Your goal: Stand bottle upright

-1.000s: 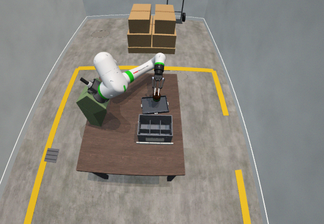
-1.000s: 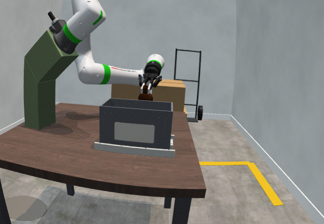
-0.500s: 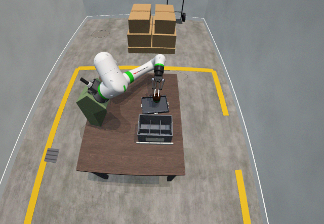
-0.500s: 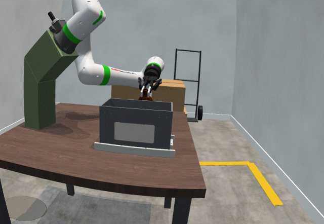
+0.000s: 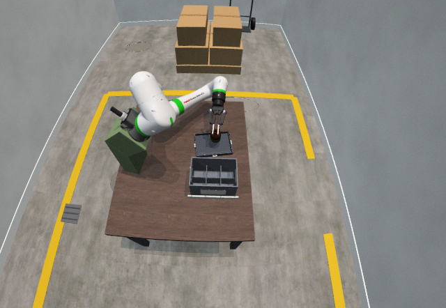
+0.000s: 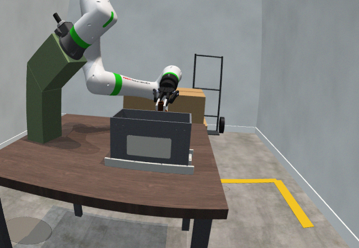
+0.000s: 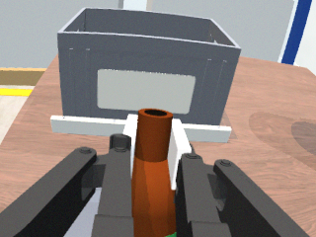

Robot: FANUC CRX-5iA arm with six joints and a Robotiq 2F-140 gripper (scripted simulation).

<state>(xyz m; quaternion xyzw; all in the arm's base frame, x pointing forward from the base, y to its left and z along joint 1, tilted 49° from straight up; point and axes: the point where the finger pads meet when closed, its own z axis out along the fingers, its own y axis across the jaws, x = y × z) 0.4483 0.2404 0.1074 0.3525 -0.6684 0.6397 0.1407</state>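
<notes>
Now: the brown bottle 60 mm below my hand. From my hand the other things lie so: grey tray 10 mm behind, 10 mm to the right, 150 mm below; then dark grey crate 20 mm ahead, 310 mm to the right, 80 mm below.
</notes>
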